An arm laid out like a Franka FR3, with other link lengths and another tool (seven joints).
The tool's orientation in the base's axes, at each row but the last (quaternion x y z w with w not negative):
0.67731, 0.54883, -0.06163, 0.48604
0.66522, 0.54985, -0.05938, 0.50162
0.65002, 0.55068, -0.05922, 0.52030
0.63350, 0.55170, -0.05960, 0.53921
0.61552, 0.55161, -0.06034, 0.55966
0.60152, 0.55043, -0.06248, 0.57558
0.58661, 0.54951, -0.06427, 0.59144
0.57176, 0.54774, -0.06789, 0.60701
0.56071, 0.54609, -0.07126, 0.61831
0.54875, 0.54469, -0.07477, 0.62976
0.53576, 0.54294, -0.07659, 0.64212
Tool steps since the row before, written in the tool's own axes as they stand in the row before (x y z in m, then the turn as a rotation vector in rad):
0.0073, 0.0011, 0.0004, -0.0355, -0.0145, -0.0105
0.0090, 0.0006, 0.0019, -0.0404, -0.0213, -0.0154
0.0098, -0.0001, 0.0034, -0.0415, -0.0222, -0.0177
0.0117, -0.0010, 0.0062, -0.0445, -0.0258, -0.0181
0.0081, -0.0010, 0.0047, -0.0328, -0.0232, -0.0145
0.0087, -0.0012, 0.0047, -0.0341, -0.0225, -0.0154
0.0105, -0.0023, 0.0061, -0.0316, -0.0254, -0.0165
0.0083, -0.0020, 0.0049, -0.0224, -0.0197, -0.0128
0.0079, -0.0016, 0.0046, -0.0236, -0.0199, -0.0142
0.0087, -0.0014, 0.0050, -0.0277, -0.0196, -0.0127
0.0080, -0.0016, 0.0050, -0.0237, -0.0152, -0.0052
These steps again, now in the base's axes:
0.0039, 0.0048, -0.0041, -0.0302, -0.0177, 0.0188
0.0049, 0.0047, -0.0062, -0.0398, -0.0182, 0.0202
0.0054, 0.0039, -0.0080, -0.0421, -0.0173, 0.0214
0.0070, 0.0026, -0.0110, -0.0462, -0.0196, 0.0214
0.0049, 0.0012, -0.0079, -0.0378, -0.0146, 0.0136
0.0051, 0.0012, -0.0085, -0.0383, -0.0144, 0.0152
0.0059, 0.0006, -0.0108, -0.0400, -0.0131, 0.0119
0.0047, 0.0001, -0.0086, -0.0302, -0.0090, 0.0077
0.0047, 0.0000, -0.0080, -0.0317, -0.0086, 0.0088
0.0055, 0.0000, -0.0085, -0.0322, -0.0117, 0.0118
0.0052, -0.0007, -0.0080, -0.0230, -0.0137, 0.0101

